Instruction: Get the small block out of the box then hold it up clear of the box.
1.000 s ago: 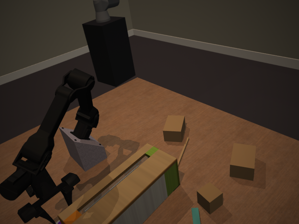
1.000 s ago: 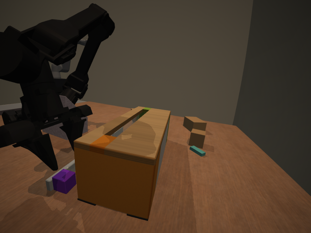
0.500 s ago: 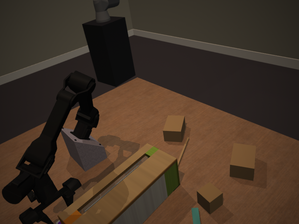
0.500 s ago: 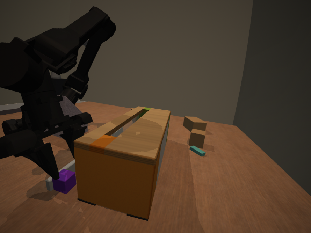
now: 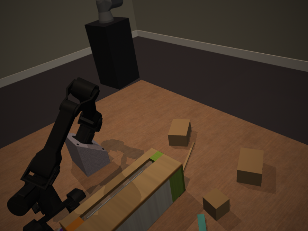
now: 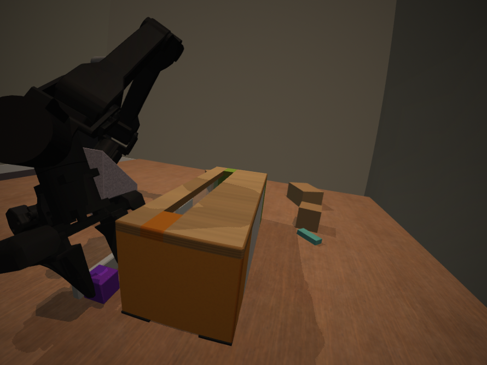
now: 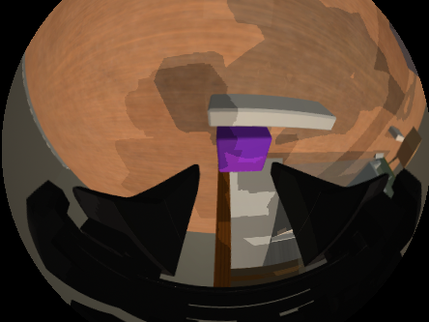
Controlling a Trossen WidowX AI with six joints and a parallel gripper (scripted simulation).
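Now: gripper tip 2 cm past the purple block and 1 cm above it. Round my gripper tip: thin stick (50 cm to the left, 10 cm ahead, 2 cm below); teal strip (31 cm ahead, 27 cm to the left, 2 cm below); wooden-topped box (17 cm to the left, 7 cm ahead, 3 cm above).
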